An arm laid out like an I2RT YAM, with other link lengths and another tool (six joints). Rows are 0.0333 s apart.
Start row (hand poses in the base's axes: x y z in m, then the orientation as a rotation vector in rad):
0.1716, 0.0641, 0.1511, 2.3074, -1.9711, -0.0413
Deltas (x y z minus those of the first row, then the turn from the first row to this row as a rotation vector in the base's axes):
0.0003, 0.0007, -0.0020, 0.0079, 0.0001, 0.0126
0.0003, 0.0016, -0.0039, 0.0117, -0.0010, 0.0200
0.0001, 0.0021, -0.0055, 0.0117, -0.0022, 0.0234
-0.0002, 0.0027, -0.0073, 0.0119, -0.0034, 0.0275
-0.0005, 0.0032, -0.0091, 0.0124, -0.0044, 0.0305
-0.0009, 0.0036, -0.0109, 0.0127, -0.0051, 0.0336
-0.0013, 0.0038, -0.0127, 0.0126, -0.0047, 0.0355
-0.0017, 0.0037, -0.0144, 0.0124, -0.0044, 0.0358
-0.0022, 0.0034, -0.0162, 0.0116, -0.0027, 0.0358
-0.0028, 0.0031, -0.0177, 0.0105, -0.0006, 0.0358
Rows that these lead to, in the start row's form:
0.1719, 0.0648, 0.1491, 2.3245, -1.9598, -0.0483
0.1719, 0.0657, 0.1472, 2.3345, -1.9532, -0.0502
0.1717, 0.0662, 0.1456, 2.3384, -1.9498, -0.0485
0.1714, 0.0668, 0.1438, 2.3430, -1.9456, -0.0470
0.1711, 0.0673, 0.1420, 2.3467, -1.9427, -0.0461
0.1707, 0.0677, 0.1402, 2.3502, -1.9395, -0.0454
0.1703, 0.0679, 0.1384, 2.3518, -1.9371, -0.0456
0.1699, 0.0678, 0.1367, 2.3518, -1.9365, -0.0457
0.1694, 0.0675, 0.1349, 2.3505, -1.9354, -0.0469
0.1688, 0.0672, 0.1334, 2.3488, -1.9339, -0.0482

